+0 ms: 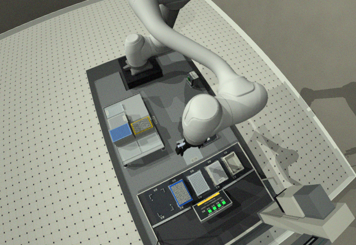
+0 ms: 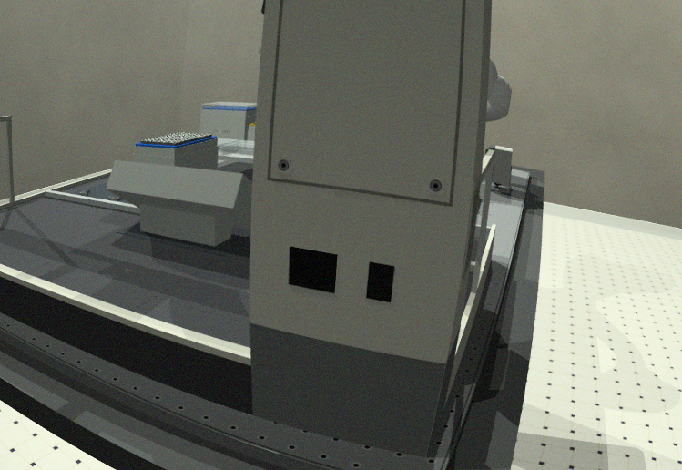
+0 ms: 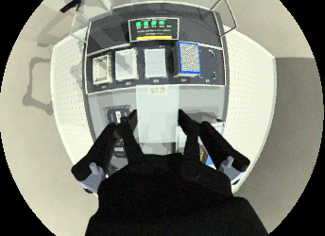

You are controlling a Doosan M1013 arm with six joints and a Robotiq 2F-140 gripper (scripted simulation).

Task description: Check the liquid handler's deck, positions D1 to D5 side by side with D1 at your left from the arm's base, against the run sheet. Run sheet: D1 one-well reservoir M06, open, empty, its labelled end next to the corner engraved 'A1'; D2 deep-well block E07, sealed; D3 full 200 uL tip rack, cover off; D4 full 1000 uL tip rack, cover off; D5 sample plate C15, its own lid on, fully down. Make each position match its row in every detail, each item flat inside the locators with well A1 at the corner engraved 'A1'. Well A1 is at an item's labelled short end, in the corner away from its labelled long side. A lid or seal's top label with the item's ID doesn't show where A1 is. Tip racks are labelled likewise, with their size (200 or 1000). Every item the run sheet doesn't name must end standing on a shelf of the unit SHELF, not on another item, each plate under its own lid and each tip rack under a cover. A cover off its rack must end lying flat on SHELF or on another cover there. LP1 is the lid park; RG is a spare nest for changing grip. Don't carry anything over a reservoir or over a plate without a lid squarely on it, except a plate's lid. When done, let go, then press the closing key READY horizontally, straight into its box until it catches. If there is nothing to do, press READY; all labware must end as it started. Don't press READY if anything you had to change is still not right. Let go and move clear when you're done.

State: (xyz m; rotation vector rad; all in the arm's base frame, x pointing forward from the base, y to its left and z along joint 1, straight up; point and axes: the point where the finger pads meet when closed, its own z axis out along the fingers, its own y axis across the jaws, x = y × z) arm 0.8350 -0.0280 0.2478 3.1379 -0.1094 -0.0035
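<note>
The flat lid is 2 cm below my hand. Round my hand: sealed deep-well block: 17 cm ahead, 12 cm to the left, 24 cm below; white well plate: 16 cm ahead, 1 cm to the right, 26 cm below; blue-rimmed tip rack: 17 cm ahead, 13 cm to the right, 20 cm below.
</note>
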